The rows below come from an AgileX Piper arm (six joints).
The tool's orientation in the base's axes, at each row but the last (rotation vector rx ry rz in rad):
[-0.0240, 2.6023, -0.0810]
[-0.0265, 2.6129, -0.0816]
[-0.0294, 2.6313, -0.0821]
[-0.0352, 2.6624, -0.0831]
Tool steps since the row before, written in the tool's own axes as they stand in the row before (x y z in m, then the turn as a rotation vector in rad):
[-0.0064, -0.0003, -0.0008, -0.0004, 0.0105, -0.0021]
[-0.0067, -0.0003, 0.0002, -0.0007, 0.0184, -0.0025]
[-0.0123, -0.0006, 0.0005, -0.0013, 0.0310, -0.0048]
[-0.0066, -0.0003, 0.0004, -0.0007, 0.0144, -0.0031]
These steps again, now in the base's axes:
[0.0051, 0.0000, 0.0040, -0.0007, 0.0106, 0.0013]
[0.0059, -0.0001, 0.0032, -0.0007, 0.0185, 0.0013]
[0.0110, -0.0002, 0.0056, -0.0014, 0.0312, 0.0028]
[0.0060, -0.0001, 0.0027, -0.0010, 0.0146, 0.0021]

